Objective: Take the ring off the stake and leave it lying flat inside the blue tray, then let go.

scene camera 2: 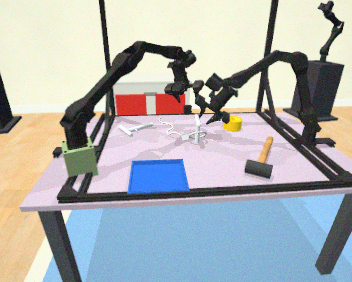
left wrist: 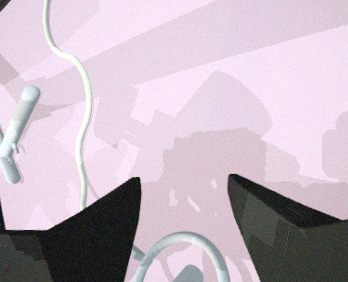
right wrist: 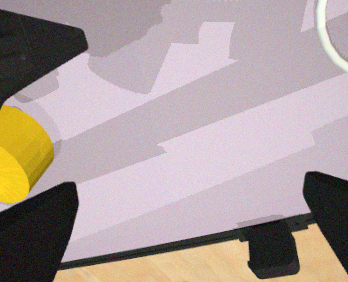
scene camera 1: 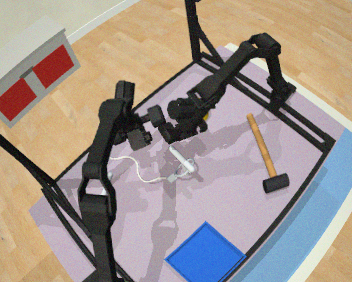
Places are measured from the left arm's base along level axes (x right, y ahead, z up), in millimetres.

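Pixels of known places: left gripper, fingertip midpoint: (scene camera 2: 202, 121) (left wrist: 184, 183) (right wrist: 67, 44) (scene camera 1: 173, 141); right gripper, fingertip midpoint: (scene camera 2: 188, 102) (right wrist: 191, 188); left arm's base, origin of the base link: (scene camera 2: 307, 140) (scene camera 1: 277, 97); right arm's base, origin of the base link: (scene camera 2: 76, 144).
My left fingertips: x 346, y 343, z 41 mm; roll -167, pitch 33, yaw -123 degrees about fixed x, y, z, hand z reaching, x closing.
Note:
For each thing: its top centre in the pictures, then the offset to it from my left fingertips. "spot": a spot on its surface instead.
- upright white stake, middle of its top: (scene camera 1: 181, 157) (scene camera 2: 197, 118) dx -61, dy +72, dz +50 mm
- blue tray, middle of its top: (scene camera 1: 205, 259) (scene camera 2: 158, 173) dx -237, dy +363, dz -38 mm
- yellow cylinder, middle of its top: (scene camera 2: 233, 118) dx -30, dy -176, dz -10 mm
- mallet, middle of its top: (scene camera 1: 265, 146) (scene camera 2: 266, 146) dx -325, dy -77, dz -10 mm
- white cord, surface spot: (left wrist: 87, 100) (scene camera 1: 135, 161) spot: dx +126, dy +91, dz -55 mm
The pale ring (scene camera 1: 197, 164) (scene camera 2: 205, 134) (left wrist: 184, 237) sits low around the upright white stake (scene camera 1: 181, 158) (scene camera 2: 197, 130) (left wrist: 190, 274). The left wrist view shows part of the ring below the fingertips, with the stake's top inside it. My left gripper (scene camera 1: 185, 134) (scene camera 2: 206, 116) (left wrist: 184, 183) is partly open and empty, above and behind the stake in scene camera 2. My right gripper (scene camera 1: 148, 128) (scene camera 2: 189, 95) (right wrist: 191, 188) is wide open and empty, higher and to the left. The blue tray (scene camera 1: 186, 241) (scene camera 2: 158, 176) is empty near the front edge.
The two grippers are close together. A yellow cylinder (scene camera 2: 232, 124) (right wrist: 30, 150) stands beside the left gripper. A mallet (scene camera 1: 261, 145) (scene camera 2: 266, 150) lies at the right. A white cord (scene camera 1: 137, 167) (left wrist: 87, 100) and white tubes (scene camera 2: 142, 127) (left wrist: 22, 117) lie left of the stake.

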